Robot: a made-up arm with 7 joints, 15 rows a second.
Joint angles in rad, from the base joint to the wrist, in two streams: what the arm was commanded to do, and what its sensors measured. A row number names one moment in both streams.
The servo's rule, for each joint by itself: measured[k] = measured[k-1] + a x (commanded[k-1-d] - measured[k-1]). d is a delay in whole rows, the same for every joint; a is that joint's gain. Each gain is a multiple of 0.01, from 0.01 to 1. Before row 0 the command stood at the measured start. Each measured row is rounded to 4 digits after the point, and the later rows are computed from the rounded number. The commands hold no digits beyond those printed.
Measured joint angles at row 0: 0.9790, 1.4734, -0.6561, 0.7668, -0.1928, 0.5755, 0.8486
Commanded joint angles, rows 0 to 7: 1.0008, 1.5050, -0.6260, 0.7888, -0.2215, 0.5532, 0.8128; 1.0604, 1.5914, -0.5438, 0.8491, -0.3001, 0.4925, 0.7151; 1.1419, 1.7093, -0.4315, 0.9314, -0.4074, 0.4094, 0.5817; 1.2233, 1.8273, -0.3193, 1.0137, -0.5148, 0.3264, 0.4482; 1.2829, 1.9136, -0.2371, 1.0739, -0.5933, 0.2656, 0.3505; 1.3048, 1.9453, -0.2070, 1.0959, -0.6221, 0.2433, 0.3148; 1.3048, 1.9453, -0.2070, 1.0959, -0.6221, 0.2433, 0.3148; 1.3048, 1.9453, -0.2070, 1.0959, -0.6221, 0.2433, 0.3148
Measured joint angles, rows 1 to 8: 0.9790, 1.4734, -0.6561, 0.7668, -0.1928, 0.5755, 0.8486; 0.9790, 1.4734, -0.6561, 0.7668, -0.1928, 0.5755, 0.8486; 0.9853, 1.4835, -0.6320, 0.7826, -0.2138, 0.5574, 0.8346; 1.0071, 1.5180, -0.5614, 0.8305, -0.2768, 0.5048, 0.7880; 1.0462, 1.5792, -0.4575, 0.9031, -0.3721, 0.4275, 0.7075; 1.0976, 1.6586, -0.3469, 0.9827, -0.4763, 0.3456, 0.6064; 1.1513, 1.7402, -0.2591, 1.0484, -0.5617, 0.2808, 0.5066; 1.1958, 1.8058, -0.2174, 1.0826, -0.6058, 0.2504, 0.4318
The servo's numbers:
d 2
a 0.29 0.32 0.80 0.72 0.73 0.81 0.39

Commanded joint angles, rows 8 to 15: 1.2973, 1.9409, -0.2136, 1.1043, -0.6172, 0.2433, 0.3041; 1.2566, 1.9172, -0.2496, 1.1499, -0.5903, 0.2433, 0.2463; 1.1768, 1.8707, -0.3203, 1.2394, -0.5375, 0.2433, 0.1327; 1.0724, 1.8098, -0.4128, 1.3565, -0.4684, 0.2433, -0.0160; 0.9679, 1.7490, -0.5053, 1.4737, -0.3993, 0.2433, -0.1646; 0.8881, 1.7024, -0.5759, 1.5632, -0.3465, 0.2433, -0.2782; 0.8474, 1.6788, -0.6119, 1.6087, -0.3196, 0.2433, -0.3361; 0.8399, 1.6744, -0.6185, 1.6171, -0.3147, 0.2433, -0.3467
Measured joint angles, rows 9 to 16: 1.2274, 1.8504, -0.2091, 1.0922, -0.6177, 0.2446, 0.3862; 1.2498, 1.8808, -0.2074, 1.0949, -0.6209, 0.2435, 0.3584; 1.2636, 1.9000, -0.2124, 1.1017, -0.6182, 0.2433, 0.3372; 1.2616, 1.9055, -0.2422, 1.1364, -0.5978, 0.2433, 0.3017; 1.2370, 1.8944, -0.3047, 1.2106, -0.5538, 0.2433, 0.2358; 1.1893, 1.8673, -0.3912, 1.3156, -0.4915, 0.2433, 0.1376; 1.1251, 1.8294, -0.4825, 1.4294, -0.4242, 0.2433, 0.0197; 1.0564, 1.7888, -0.5572, 1.5257, -0.3675, 0.2433, -0.0965
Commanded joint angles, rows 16 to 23: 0.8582, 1.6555, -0.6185, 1.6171, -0.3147, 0.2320, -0.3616; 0.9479, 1.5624, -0.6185, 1.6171, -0.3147, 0.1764, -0.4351; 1.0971, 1.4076, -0.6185, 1.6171, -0.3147, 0.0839, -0.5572; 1.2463, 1.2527, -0.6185, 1.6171, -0.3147, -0.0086, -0.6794; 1.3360, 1.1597, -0.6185, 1.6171, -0.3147, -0.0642, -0.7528; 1.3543, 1.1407, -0.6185, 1.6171, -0.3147, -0.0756, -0.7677; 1.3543, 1.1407, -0.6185, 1.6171, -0.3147, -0.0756, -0.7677; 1.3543, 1.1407, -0.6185, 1.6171, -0.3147, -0.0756, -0.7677
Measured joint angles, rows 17 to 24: 0.9958, 1.7536, -0.6010, 1.5855, -0.3325, 0.2433, -0.1899; 0.9506, 1.7283, -0.6150, 1.6083, -0.3195, 0.2433, -0.2511; 0.9238, 1.7050, -0.6178, 1.6146, -0.3160, 0.2341, -0.2942; 0.9308, 1.6594, -0.6184, 1.6164, -0.3151, 0.1874, -0.3492; 0.9790, 1.5788, -0.6185, 1.6169, -0.3148, 0.1036, -0.4303; 1.0565, 1.4744, -0.6185, 1.6170, -0.3147, 0.0127, -0.5274; 1.1376, 1.3737, -0.6185, 1.6171, -0.3147, -0.0496, -0.6153; 1.2004, 1.2991, -0.6185, 1.6171, -0.3147, -0.0707, -0.6747
